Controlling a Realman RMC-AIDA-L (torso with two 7-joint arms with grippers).
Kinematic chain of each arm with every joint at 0, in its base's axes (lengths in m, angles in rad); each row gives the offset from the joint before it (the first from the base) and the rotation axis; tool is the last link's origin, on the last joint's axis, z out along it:
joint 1: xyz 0 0 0.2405 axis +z
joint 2: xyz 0 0 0 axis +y
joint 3: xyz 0 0 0.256 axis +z
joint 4: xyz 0 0 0 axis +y
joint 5: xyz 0 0 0.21 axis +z
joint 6: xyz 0 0 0 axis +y
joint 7: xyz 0 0 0.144 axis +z
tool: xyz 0 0 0
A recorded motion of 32 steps. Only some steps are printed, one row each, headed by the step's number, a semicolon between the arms.
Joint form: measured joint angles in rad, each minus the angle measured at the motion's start. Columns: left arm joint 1, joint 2, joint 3, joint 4, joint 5, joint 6, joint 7; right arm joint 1, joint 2, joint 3, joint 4, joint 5, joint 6, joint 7.
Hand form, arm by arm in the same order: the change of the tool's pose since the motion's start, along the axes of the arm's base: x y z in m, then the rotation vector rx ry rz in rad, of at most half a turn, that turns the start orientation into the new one. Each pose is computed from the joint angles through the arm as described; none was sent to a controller.
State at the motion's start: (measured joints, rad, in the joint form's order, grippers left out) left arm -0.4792 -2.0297 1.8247 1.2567 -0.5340 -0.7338 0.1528; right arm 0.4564 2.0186 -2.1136 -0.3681 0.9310 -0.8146 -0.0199
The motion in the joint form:
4: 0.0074 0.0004 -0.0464 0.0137 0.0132 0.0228 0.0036; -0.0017 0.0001 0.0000 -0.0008 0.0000 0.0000 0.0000
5: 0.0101 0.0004 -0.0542 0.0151 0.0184 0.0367 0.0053; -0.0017 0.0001 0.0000 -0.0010 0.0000 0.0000 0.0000
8: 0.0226 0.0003 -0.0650 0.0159 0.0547 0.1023 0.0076; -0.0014 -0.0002 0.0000 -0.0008 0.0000 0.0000 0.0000
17: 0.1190 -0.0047 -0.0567 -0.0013 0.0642 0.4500 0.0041; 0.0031 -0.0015 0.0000 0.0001 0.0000 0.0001 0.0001
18: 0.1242 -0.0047 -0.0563 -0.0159 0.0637 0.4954 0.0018; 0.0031 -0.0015 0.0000 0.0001 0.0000 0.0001 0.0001
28: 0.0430 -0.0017 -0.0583 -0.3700 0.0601 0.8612 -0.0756; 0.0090 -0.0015 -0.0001 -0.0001 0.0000 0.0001 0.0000
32: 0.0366 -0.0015 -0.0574 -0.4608 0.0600 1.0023 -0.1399; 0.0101 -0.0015 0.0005 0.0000 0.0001 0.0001 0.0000
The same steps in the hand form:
4: 0.0003 0.0088 0.0140 0.0598 -0.0195 -0.0041; 0.0004 -0.0005 -0.0001 0.0000 0.0006 -0.0011
5: 0.0002 0.0109 0.0170 0.0773 -0.0230 -0.0101; 0.0003 -0.0005 -0.0001 0.0001 0.0007 -0.0009
8: -0.0010 0.0172 0.0255 0.1407 -0.0191 -0.0459; 0.0003 -0.0004 0.0001 0.0002 0.0003 -0.0008
17: -0.0092 0.0220 0.0463 0.3770 -0.1312 -0.1465; -0.0008 0.0012 0.0007 0.0006 -0.0013 0.0029
18: -0.0116 0.0231 0.0485 0.4049 -0.1422 -0.1550; -0.0008 0.0012 0.0007 0.0006 -0.0013 0.0029
28: -0.0604 0.0404 0.0471 0.5627 -0.1669 -0.1310; -0.0031 0.0031 0.0007 0.0005 -0.0013 0.0091
32: -0.0734 0.0397 0.0526 0.6385 -0.2177 -0.1259; -0.0034 0.0035 0.0008 0.0011 -0.0011 0.0098

